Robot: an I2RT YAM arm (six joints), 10 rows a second.
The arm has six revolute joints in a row. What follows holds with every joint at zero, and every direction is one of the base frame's.
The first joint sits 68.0 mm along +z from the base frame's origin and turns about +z.
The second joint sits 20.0 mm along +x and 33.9 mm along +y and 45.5 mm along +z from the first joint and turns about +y.
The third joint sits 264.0 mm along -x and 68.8 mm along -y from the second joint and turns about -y.
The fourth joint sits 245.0 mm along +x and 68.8 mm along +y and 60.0 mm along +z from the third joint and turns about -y.
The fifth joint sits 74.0 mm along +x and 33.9 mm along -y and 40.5 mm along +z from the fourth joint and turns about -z.
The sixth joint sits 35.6 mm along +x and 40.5 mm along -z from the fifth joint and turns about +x.
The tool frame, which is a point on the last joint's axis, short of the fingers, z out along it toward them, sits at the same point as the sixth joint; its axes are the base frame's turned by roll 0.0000, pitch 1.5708 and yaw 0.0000 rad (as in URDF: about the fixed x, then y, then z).
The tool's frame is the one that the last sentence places.
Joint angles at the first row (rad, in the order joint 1, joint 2, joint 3, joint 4, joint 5, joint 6):
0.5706, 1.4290, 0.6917, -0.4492, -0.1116, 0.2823
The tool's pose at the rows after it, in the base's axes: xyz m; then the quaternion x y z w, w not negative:
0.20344, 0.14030, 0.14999, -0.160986, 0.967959, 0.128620, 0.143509
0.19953, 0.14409, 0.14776, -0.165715, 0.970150, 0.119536, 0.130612
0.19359, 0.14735, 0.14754, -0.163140, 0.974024, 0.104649, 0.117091
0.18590, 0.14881, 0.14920, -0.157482, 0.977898, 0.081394, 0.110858
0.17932, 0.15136, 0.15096, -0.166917, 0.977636, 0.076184, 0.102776
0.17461, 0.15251, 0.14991, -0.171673, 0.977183, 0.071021, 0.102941
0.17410, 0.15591, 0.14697, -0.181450, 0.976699, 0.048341, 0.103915
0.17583, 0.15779, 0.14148, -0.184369, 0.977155, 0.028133, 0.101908
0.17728, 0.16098, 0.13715, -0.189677, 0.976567, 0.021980, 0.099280
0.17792, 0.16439, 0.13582, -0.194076, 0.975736, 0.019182, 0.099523
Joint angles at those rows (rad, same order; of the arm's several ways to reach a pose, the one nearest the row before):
0.5872, 1.4475, 0.6953, -0.4473, -0.1150, 0.2792
0.6105, 1.4583, 0.6998, -0.4709, -0.1031, 0.2900
0.6391, 1.4592, 0.7056, -0.5114, -0.0787, 0.3193
0.6700, 1.4455, 0.7062, -0.5575, -0.0334, 0.3553
0.6968, 1.4344, 0.7072, -0.5885, -0.0279, 0.3622
0.7156, 1.4268, 0.6968, -0.5905, -0.0154, 0.3697
0.7343, 1.4495, 0.7052, -0.5982, 0.0262, 0.3640
0.7403, 1.4819, 0.7109, -0.5962, 0.0590, 0.3613
0.7472, 1.5093, 0.7167, -0.5857, 0.0670, 0.3571
0.7566, 1.5245, 0.7250, -0.5816, 0.0730, 0.3570

